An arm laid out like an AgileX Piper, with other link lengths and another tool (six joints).
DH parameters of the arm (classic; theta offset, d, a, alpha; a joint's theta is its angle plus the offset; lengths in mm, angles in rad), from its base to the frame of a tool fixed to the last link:
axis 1: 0 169.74 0 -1.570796
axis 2: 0.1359 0 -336.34 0
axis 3: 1.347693 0 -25.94 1.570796
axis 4: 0 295.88 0 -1.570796
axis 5: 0 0 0 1.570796
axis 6: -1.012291 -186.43 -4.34 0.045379
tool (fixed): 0 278.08 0 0
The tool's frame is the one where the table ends.
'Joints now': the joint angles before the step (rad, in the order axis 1, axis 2, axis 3, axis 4, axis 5, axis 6). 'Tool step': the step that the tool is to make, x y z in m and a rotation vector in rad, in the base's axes. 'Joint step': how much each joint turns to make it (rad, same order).
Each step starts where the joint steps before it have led.
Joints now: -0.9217 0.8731 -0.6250 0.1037 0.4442 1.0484
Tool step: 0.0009 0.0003 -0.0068 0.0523 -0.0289 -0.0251
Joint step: 0.0002 0.0079 0.0120 0.0245 0.0025 0.0373
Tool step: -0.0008 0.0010 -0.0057 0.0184 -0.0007 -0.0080
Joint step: -0.0004 0.0000 0.0153 0.0022 -0.0018 0.0118
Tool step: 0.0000 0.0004 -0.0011 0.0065 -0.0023 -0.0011
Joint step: 0.0001 -0.0001 0.0026 0.0054 0.0012 0.0006
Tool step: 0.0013 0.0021 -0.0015 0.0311 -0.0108 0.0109
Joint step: 0.0000 0.0001 -0.0002 0.0510 0.0207 -0.0293
